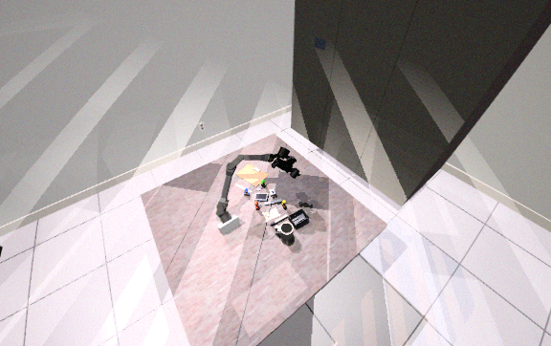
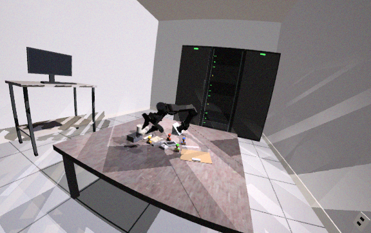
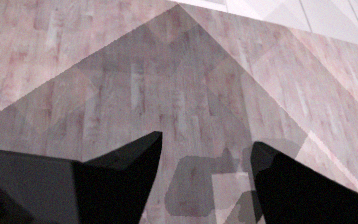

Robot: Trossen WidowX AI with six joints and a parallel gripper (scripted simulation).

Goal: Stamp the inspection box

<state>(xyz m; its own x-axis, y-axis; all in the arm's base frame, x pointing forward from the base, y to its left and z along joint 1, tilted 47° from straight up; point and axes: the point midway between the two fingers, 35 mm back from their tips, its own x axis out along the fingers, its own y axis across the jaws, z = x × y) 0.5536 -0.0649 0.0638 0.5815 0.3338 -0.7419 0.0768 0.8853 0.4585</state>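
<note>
The PASS stamp lies 19 cm behind my gripper tip, 17 cm to the left of it and 16 cm below it. Also, from my gripper tip: dark tray (22 cm to the right, 16 cm below, 15 cm behind); then grey bar (22 cm behind, 17 cm below, 1 cm to the right); then yellow-knobbed stamp (17 cm behind, 16 cm below, 8 cm to the right).
</note>
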